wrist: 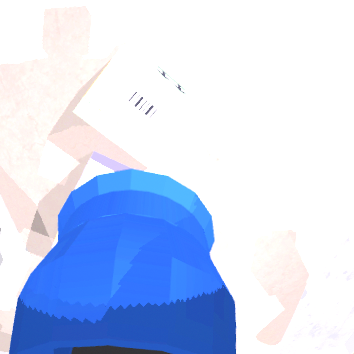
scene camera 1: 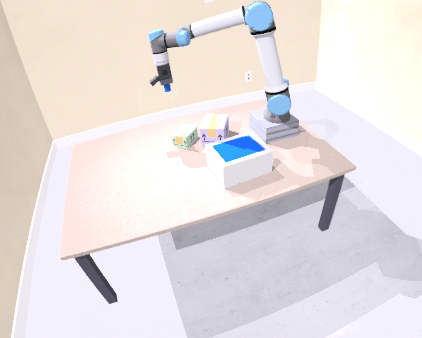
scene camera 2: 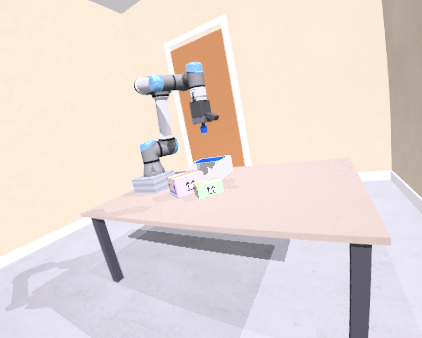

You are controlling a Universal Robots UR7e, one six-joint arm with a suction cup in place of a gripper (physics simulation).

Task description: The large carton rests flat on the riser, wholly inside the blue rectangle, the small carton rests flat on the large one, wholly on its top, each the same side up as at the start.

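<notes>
The large lilac carton stands flat on the table, between the robot base and the small carton; an edge of it shows in the wrist view. The small green carton stands flat on the table beside the large one, a narrow gap between them; its top is washed out in the wrist view. The white riser bears the blue rectangle, with no carton on it. My suction gripper is open, holding nothing, high above the table.
The table carries the cartons and the riser. The grey robot base block stands behind the riser, near the large carton. The riser is taller than the small carton.
</notes>
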